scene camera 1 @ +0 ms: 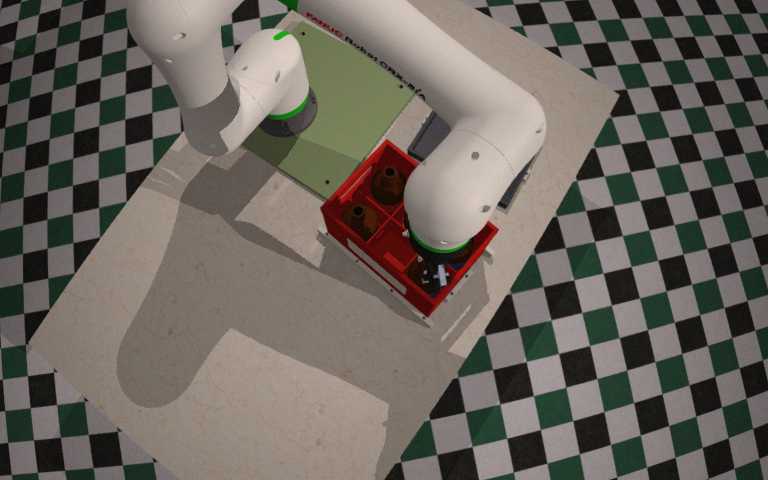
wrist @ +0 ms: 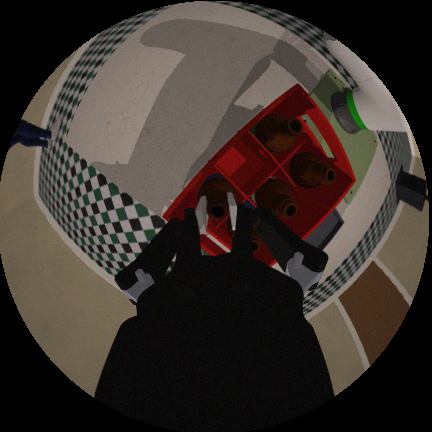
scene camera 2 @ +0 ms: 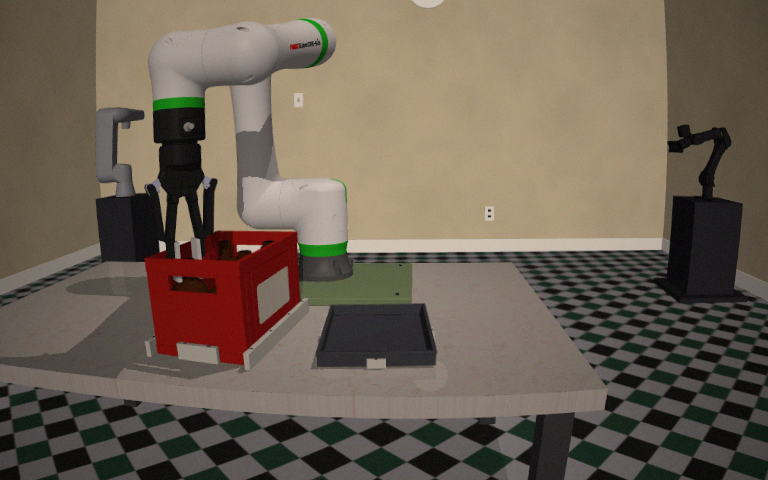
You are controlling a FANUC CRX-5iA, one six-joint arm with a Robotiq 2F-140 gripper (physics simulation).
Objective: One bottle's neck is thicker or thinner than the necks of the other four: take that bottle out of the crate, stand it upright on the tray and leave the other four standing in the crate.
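Frame: origin at the arm's base, x back, y right, z up, level; metres.
Seen in the pictures: gripper, fingertip midpoint: (scene camera 1: 427,269) (wrist: 217,202) (scene camera 2: 188,279); arm's base at its link origin: (scene camera 1: 285,108) (wrist: 345,112) (scene camera 2: 324,274).
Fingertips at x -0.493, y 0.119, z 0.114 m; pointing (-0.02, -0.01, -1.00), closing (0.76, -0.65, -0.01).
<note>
Offsets run from my fingertips to a thing's middle.
A red crate @[dy -0.043, dx +0.080, dz -0.039 m] (scene camera 1: 335,220) (scene camera 2: 206,324) (wrist: 300,102) with divided cells holds several brown bottles. My gripper (scene camera 1: 436,276) (scene camera 2: 186,250) (wrist: 217,202) reaches down into the crate's corner cell nearest the table edge. It is shut on the neck of a brown bottle @[dy +0.000, dx -0.001, dz -0.041 m] (scene camera 1: 418,276) (wrist: 213,189) that is inside that cell. Three other bottles @[dy +0.003, dx +0.165, dz -0.041 m] (wrist: 278,130) @[dy -0.095, dx +0.169, dz -0.041 m] (wrist: 310,169) @[dy -0.082, dx +0.074, dz -0.041 m] (wrist: 278,197) stand upright in their cells; two of them show in scene camera 1 (scene camera 1: 388,183) (scene camera 1: 359,220). Another bottle is mostly hidden behind my fingers. The dark grey tray @[dy -0.320, dx +0.096, dz -0.114 m] (scene camera 1: 430,135) (scene camera 2: 349,357) lies empty beside the crate.
The arm's base stands on a green plate (scene camera 1: 354,105) (scene camera 2: 373,283) behind the crate and tray. The arm's elbow hangs over part of the crate and tray in scene camera 1. The table's edge runs close to the crate's outer side.
</note>
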